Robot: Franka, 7 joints.
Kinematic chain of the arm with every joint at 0, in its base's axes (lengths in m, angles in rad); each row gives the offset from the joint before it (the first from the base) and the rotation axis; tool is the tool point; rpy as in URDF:
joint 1: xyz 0 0 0.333 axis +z
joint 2: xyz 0 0 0 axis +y
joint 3: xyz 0 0 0.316 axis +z
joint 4: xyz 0.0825 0 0 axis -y
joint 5: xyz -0.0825 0 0.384 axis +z
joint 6: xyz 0 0 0 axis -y
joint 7: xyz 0.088 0 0 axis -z
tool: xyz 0 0 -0.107 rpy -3.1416 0 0
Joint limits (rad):
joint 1: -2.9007..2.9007
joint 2: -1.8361..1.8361
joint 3: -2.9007..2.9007
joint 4: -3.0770..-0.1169
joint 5: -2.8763..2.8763
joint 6: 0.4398..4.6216
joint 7: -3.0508..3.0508
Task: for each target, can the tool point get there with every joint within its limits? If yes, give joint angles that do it. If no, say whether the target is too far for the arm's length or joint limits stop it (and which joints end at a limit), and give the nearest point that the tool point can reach.
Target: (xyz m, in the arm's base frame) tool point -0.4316 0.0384 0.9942
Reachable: yes | joints 0.4640 0.0410 2.4603 -1.1904 -0.6952 3.4074 0.7541
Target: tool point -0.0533 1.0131 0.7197
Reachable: no: too far | nearest point -0.0421 0.8005 0.6386 | short by 0.228 m
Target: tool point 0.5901 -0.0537 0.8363
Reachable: yes | joints 2.3144 -0.1370 -2.3077 -1.1669 -0.0933 2.1620 -1.7558
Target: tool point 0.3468 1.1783 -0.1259
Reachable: no: too far | nearest point 0.2269 0.7709 0.0328 | short by 0.453 m
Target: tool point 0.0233 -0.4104 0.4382
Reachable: yes | joints -0.8588 -0.2790 -0.8823 -2.3600 1.0242 1.3588 -0.5005
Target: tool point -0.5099 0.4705 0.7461
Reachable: yes | joints -0.2075 -1.2768 1.1891 -1.0456 0.7773 3.3238 -1.6291
